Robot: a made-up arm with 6 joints. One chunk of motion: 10 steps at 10 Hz.
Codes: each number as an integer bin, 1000 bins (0 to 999) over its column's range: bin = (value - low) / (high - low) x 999, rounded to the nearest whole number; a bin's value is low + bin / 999 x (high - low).
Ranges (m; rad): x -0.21..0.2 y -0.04..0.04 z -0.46..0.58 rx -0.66..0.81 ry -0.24..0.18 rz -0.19..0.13
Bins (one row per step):
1: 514 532 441 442 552 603
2: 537 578 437 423 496 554
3: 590 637 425 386 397 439
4: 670 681 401 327 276 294
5: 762 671 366 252 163 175
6: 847 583 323 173 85 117
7: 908 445 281 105 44 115
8: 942 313 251 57 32 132
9: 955 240 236 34 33 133
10: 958 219 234 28 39 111
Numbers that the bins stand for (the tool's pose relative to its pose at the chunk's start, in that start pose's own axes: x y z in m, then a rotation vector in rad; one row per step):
1: 0.0010 0.0026 -0.0009 -0.0096 -0.0079 0.0032
2: 0.0104 0.0063 -0.0051 -0.0376 -0.0315 -0.0125
3: 0.0321 0.0110 -0.0176 -0.0920 -0.0731 -0.0494
4: 0.0650 0.0145 -0.0425 -0.1788 -0.1240 -0.0958
5: 0.1027 0.0137 -0.0790 -0.2892 -0.1715 -0.1339
6: 0.1376 0.0067 -0.1237 -0.4054 -0.2043 -0.1525
7: 0.1627 -0.0044 -0.1675 -0.5055 -0.2215 -0.1532
8: 0.1766 -0.0149 -0.1987 -0.5761 -0.2265 -0.1477
9: 0.1819 -0.0208 -0.2143 -0.6100 -0.2261 -0.1474
10: 0.1832 -0.0225 -0.2164 -0.6188 -0.2236 -0.1544

